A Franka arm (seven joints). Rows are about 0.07 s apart.
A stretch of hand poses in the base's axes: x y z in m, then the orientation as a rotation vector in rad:
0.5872, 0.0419, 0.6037, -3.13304, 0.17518, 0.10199
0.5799, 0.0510, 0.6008, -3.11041, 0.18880, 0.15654
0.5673, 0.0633, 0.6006, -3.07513, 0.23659, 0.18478
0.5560, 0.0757, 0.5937, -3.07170, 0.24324, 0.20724
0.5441, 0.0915, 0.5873, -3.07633, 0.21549, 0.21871
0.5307, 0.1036, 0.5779, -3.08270, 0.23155, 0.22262
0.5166, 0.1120, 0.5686, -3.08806, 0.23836, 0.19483
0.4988, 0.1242, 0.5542, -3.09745, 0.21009, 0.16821
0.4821, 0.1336, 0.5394, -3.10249, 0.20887, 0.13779
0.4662, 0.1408, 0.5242, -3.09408, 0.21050, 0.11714
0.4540, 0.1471, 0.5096, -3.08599, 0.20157, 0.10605
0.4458, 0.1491, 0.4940, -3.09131, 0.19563, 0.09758
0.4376, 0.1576, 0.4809, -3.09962, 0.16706, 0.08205
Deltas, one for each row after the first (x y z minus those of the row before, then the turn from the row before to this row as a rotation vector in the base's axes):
-0.0073, 0.0091, -0.0029, 0.02116, 0.03429, -0.01012
-0.0126, 0.0123, -0.0002, 0.02981, 0.01787, -0.03352
-0.0113, 0.0124, -0.0069, 0.00235, 0.01460, -0.00416
-0.0119, 0.0158, -0.0064, -0.00155, 0.00695, 0.01850
-0.0134, 0.0121, -0.0094, -0.00827, 0.00301, -0.00942
-0.0141, 0.0084, -0.0093, -0.00563, -0.01767, -0.00420
-0.0178, 0.0122, -0.0144, -0.00594, -0.01732, 0.01858
-0.0167, 0.0094, -0.0148, -0.00473, -0.01943, 0.00087
-0.0159, 0.0072, -0.0152, 0.00815, -0.01361, -0.00200
-0.0122, 0.0063, -0.0146, 0.00875, -0.00766, 0.00492
-0.0082, 0.0020, -0.0156, -0.00487, -0.00536, 0.00407
-0.0082, 0.0085, -0.0131, -0.00624, -0.01015, 0.01867

